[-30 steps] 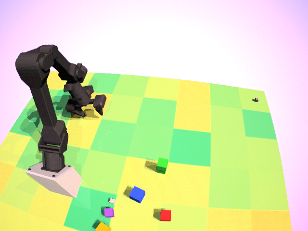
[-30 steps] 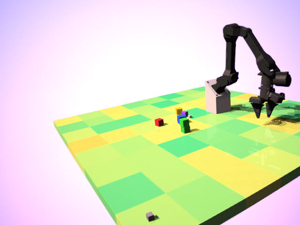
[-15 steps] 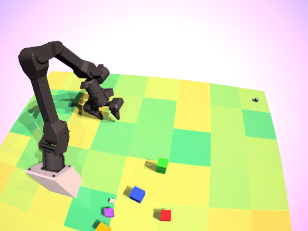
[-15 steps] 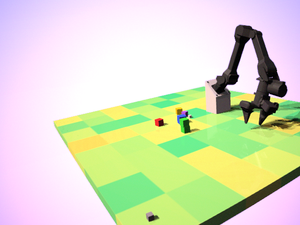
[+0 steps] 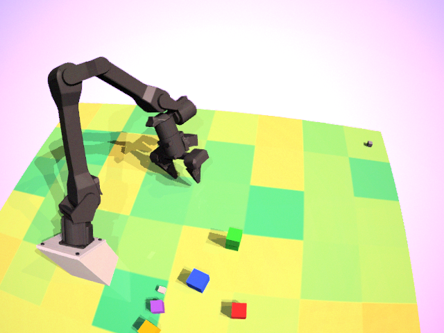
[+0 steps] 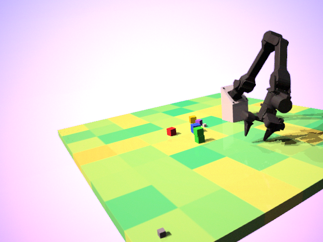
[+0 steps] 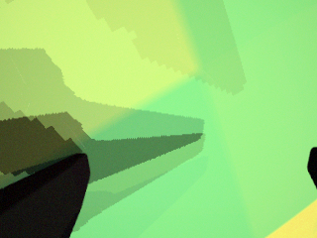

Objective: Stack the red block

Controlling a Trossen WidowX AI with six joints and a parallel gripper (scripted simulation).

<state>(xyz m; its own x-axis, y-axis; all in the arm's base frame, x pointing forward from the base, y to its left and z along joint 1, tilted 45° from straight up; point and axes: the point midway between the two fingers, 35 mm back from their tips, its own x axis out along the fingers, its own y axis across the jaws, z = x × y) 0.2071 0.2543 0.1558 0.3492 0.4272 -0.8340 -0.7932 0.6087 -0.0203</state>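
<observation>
Right now the red block is 37 cm to the right of my gripper tip and 16 cm ahead of it. The rest, counted from my gripper tip: purple block: 37 cm to the right, 3 cm behind; tiny pale block: 33 cm to the right, 2 cm behind, 1 cm below; blue block: 30 cm to the right, 6 cm ahead.
</observation>
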